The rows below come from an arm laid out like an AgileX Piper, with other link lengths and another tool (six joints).
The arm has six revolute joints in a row. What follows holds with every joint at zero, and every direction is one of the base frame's.
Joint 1 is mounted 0.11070 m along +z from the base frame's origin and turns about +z.
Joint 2 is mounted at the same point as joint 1 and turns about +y.
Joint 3 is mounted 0.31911 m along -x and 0.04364 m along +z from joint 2 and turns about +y.
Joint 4 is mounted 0.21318 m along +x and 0.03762 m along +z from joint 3 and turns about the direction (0.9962, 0, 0.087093).
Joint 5 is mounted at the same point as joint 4 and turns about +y.
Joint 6 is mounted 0.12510 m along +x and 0.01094 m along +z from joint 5 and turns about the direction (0.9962, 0, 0.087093).
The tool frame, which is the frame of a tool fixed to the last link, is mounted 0.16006 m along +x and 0.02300 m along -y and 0.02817 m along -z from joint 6; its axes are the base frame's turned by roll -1.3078, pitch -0.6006 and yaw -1.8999 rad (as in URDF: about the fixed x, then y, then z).
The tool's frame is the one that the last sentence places.
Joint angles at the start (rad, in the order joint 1, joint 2, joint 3, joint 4, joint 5, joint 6):
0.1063 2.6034 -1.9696 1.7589 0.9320 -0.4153
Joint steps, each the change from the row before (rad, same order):
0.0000 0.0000 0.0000 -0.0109 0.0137 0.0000
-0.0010 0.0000 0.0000 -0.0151 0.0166 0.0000
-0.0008 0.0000 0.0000 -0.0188 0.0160 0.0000
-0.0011 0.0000 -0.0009 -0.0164 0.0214 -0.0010
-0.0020 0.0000 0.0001 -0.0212 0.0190 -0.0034
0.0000 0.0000 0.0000 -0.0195 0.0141 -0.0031
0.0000 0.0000 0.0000 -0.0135 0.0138 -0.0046
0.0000 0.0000 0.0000 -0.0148 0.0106 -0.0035
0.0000 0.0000 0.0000 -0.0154 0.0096 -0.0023
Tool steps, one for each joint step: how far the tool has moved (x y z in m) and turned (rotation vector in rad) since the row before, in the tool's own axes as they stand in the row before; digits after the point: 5 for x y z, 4 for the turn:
-0.00163 0.00411 -0.00115 -0.0126 -0.0076 -0.0094
-0.00128 0.00493 -0.00167 -0.0157 -0.0080 -0.0122
-0.00067 0.00575 -0.00158 -0.0179 -0.0060 -0.0147
-0.00228 0.00568 -0.00213 -0.0183 -0.0118 -0.0149
-0.00033 0.00632 -0.00217 -0.0197 -0.0068 -0.0189
-0.00028 0.00613 -0.00120 -0.0181 -0.0043 -0.0175
-0.00104 0.00484 -0.00114 -0.0140 -0.0065 -0.0148
-0.00017 0.00469 -0.00089 -0.0136 -0.0032 -0.0141
0.00009 0.00469 -0.00083 -0.0139 -0.0021 -0.0131

